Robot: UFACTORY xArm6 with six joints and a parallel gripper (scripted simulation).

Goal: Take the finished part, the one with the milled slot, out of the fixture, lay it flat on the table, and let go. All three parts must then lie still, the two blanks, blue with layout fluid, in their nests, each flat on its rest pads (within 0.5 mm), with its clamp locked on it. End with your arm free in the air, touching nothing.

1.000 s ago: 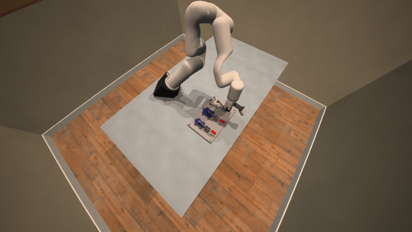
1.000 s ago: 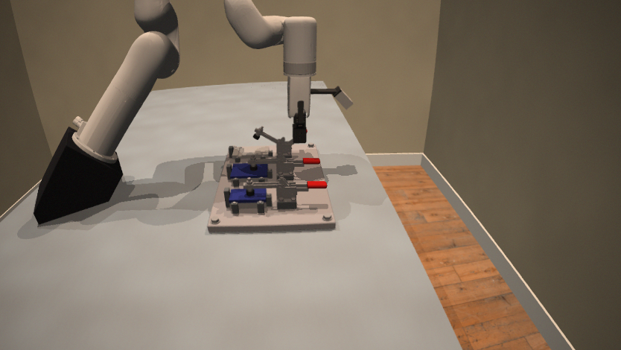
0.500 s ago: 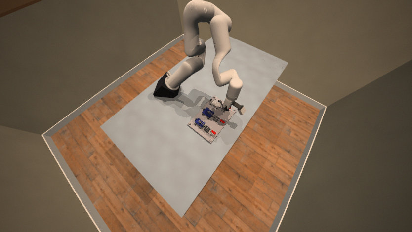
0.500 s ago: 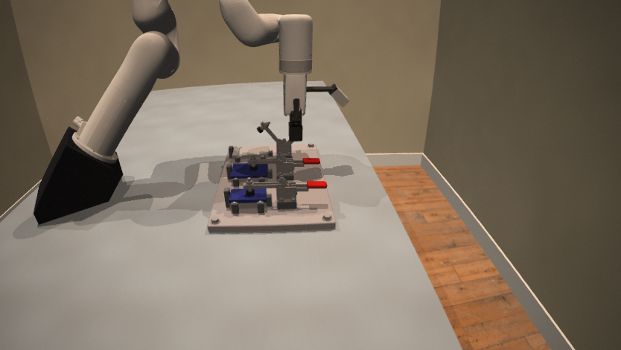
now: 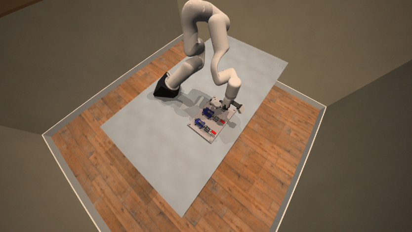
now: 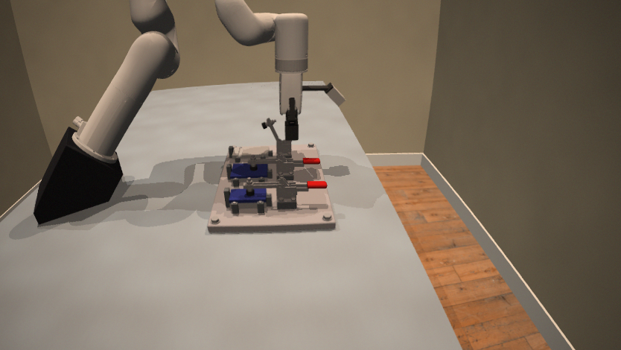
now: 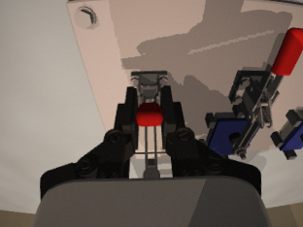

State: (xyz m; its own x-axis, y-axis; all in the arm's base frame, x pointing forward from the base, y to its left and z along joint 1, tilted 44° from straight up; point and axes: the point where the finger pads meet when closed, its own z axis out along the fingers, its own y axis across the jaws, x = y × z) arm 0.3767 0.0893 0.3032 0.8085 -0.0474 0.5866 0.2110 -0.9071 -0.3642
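The finished part is 110 mm behind my hand, 30 mm to the right of it and 50 mm below it. The rest, counted from my hand: fixture plate 20 mm behind, 120 mm to the right, 70 mm below.
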